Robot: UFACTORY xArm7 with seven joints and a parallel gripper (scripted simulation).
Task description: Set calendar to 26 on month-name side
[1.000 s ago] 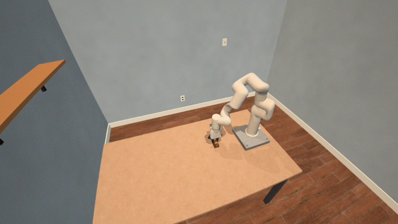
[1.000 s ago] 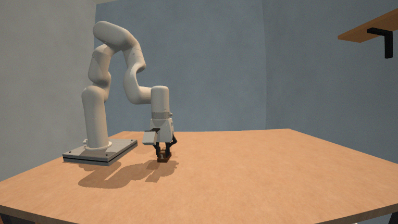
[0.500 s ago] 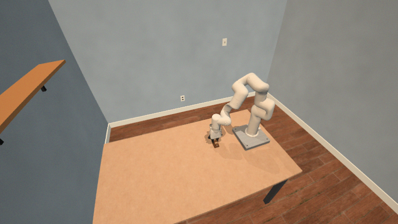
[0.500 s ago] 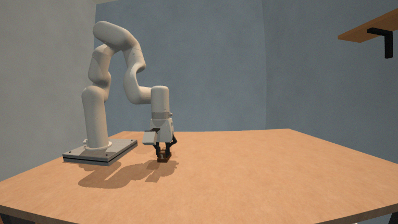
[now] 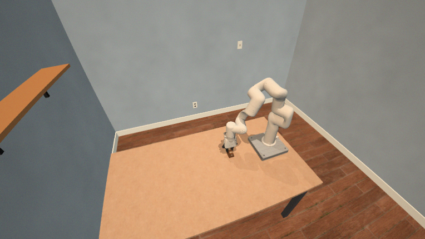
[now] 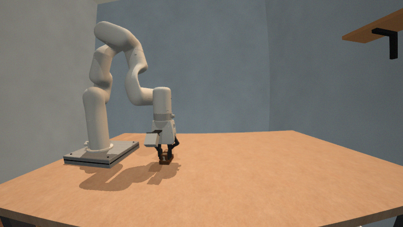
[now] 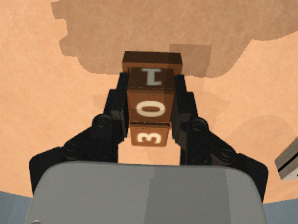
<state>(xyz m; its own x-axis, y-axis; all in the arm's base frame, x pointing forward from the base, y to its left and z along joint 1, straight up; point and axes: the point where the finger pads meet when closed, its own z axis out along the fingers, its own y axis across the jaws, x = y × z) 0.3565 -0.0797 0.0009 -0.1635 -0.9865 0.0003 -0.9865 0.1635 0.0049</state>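
The brown cube lies 10 mm below my hand. The rest, counted from my hand: brown tray: 20 mm to the left, 30 mm below.
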